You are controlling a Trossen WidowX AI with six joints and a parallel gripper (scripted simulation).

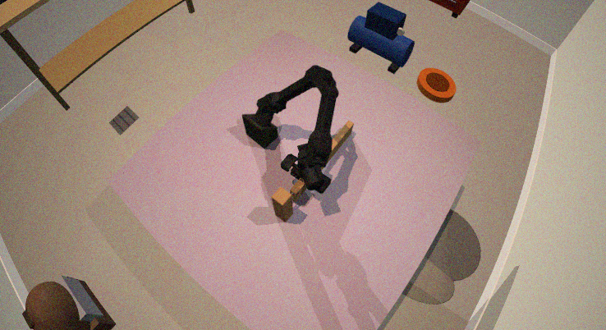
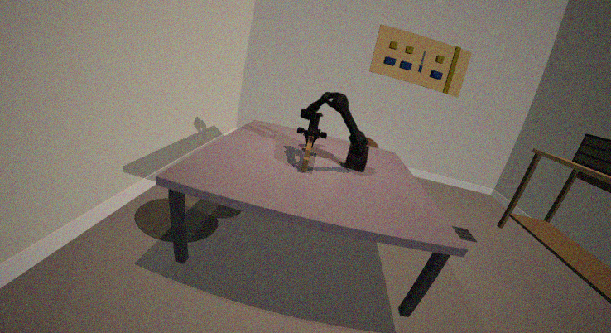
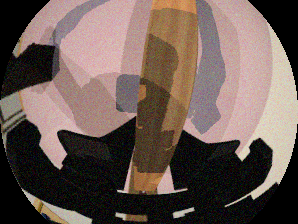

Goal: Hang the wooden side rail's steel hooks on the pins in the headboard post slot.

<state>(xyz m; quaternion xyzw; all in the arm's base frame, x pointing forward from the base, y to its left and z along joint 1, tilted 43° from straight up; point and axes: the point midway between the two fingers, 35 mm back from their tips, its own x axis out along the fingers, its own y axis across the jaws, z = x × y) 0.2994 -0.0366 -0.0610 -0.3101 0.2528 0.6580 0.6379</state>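
The upright headboard post is 1 cm ahead of my gripper tip, 13 cm to the right of it and 4 cm above it.
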